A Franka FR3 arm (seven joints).
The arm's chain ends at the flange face. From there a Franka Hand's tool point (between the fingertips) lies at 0.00 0.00 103.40 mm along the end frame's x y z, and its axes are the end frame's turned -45 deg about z.
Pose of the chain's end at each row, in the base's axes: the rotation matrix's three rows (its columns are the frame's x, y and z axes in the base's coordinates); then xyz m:
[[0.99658, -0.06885, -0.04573], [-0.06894, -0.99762, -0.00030], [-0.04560, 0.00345, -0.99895]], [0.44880, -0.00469, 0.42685]
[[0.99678, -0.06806, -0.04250], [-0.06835, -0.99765, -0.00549], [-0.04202, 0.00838, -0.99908]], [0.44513, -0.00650, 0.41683]
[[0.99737, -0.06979, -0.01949], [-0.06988, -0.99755, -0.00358], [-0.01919, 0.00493, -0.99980]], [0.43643, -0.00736, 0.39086]
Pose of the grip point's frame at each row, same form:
[[0.75337, 0.65600, -0.04573], [0.65668, -0.75417, -0.00030], [-0.03468, -0.02980, -0.99895]], [0.44407, -0.00472, 0.32356]
[[0.75296, 0.65670, -0.04250], [0.65711, -0.75378, -0.00549], [-0.03564, -0.02379, -0.99908]], [0.44074, -0.00707, 0.31353]
[[0.75460, 0.65590, -0.01949], [0.65596, -0.75479, -0.00358], [-0.01706, -0.01008, -0.99980]], [0.43441, -0.00773, 0.28748]

